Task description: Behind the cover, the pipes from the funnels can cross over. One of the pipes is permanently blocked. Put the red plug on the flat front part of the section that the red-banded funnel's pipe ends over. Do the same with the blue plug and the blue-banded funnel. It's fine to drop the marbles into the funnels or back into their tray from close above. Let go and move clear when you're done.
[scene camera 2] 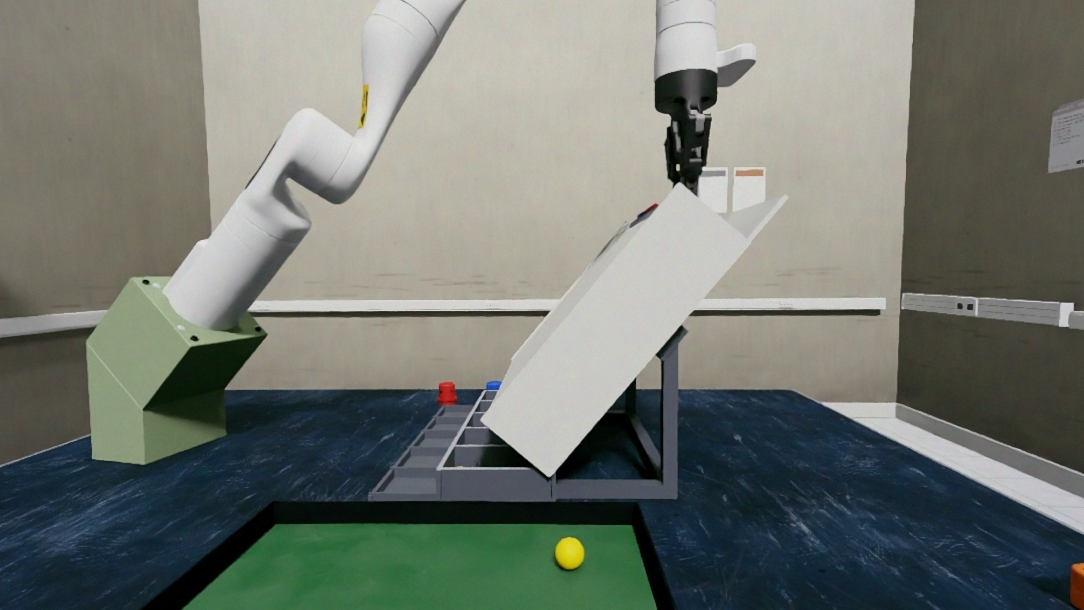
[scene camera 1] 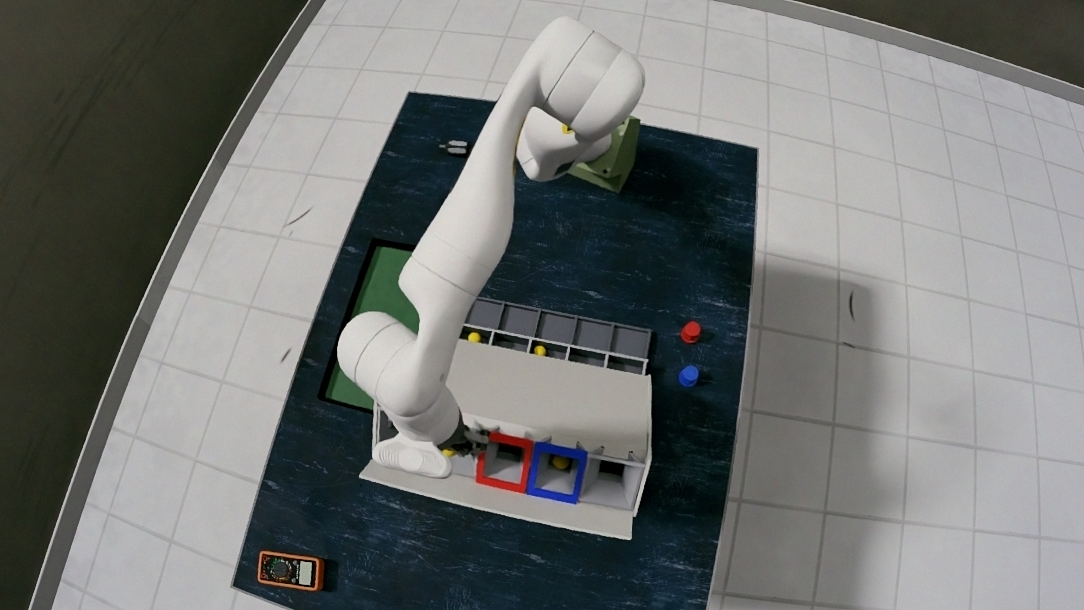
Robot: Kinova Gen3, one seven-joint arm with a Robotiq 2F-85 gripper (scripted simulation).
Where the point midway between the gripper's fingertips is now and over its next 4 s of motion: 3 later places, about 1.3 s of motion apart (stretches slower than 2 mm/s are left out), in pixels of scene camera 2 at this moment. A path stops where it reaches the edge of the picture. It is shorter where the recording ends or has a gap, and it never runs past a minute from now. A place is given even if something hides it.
My gripper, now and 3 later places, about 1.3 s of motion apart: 685, 210; 671, 176; 500, 214; 456, 260
